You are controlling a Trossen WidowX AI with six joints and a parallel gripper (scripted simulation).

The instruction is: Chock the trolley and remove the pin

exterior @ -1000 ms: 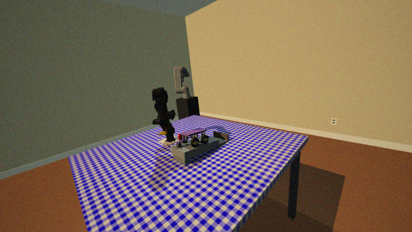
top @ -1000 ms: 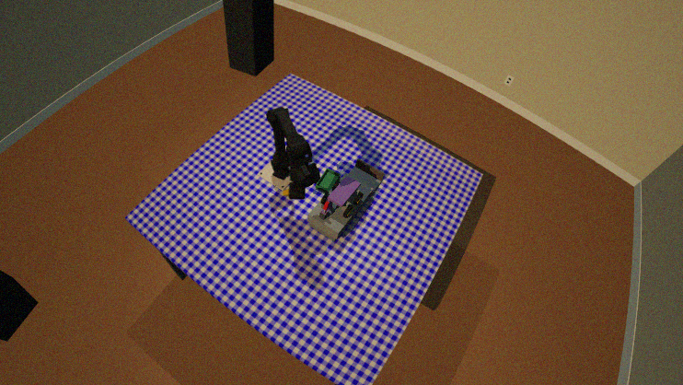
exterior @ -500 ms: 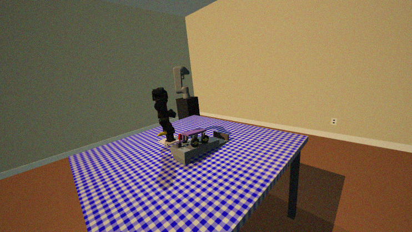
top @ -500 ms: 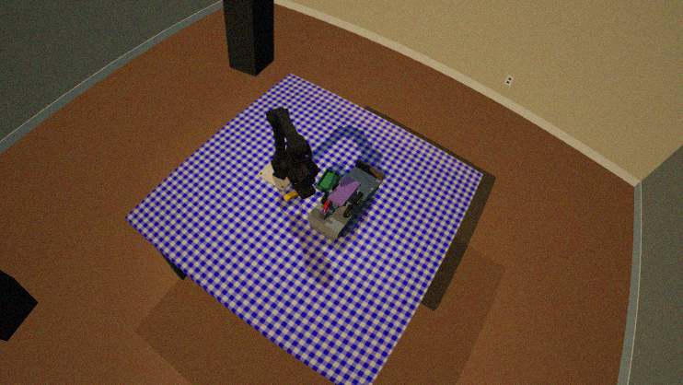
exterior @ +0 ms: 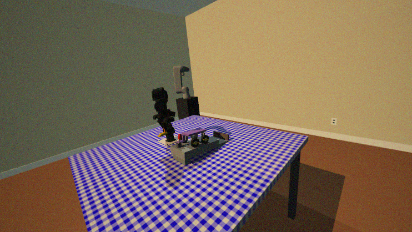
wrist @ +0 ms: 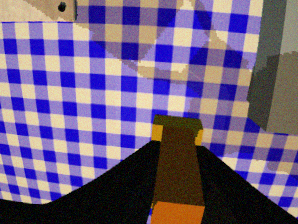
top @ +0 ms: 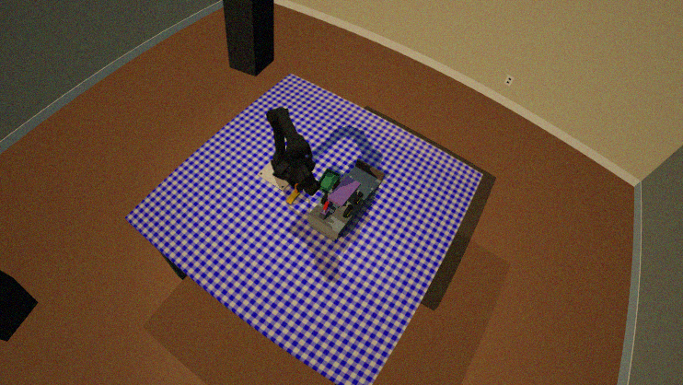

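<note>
My gripper tip is 13 cm short of the red-headed stop pin and 4 cm above it. Round my gripper tip: grey ramp: 16 cm ahead, 11 cm to the left, 13 cm below; then purple trolley: 16 cm ahead, 10 cm to the left, 6 cm below; then yellow chock: 2 cm to the right, 1 cm below.
</note>
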